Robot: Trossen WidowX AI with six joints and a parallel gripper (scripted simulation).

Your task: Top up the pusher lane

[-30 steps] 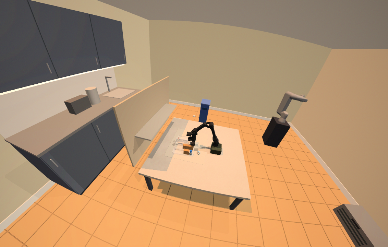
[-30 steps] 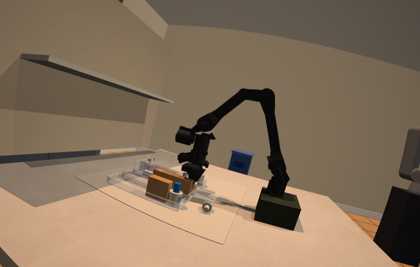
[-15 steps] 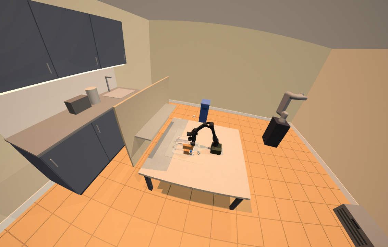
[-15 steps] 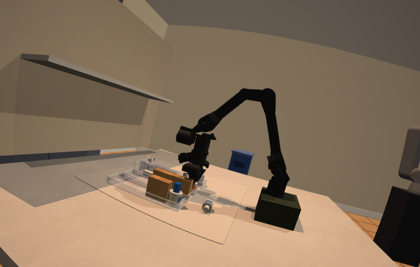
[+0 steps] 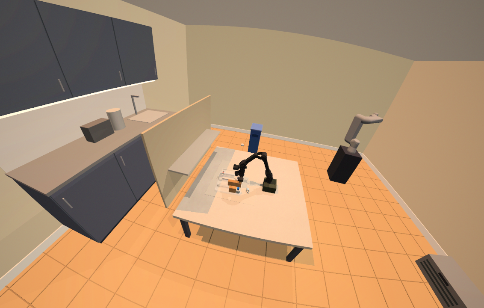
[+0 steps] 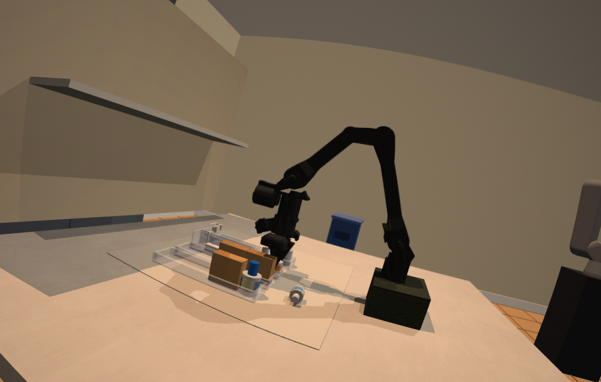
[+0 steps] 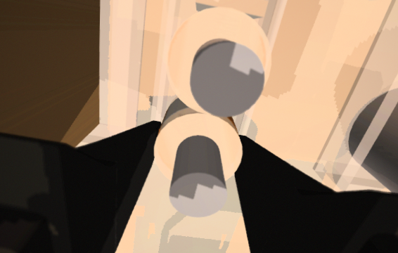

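Right now my gripper tip is 3 cm short of the grey jar and 12 cm to the left of it. Round my gripper tip: shelf 51 cm ahead, 2 cm to the left, 34 cm above.
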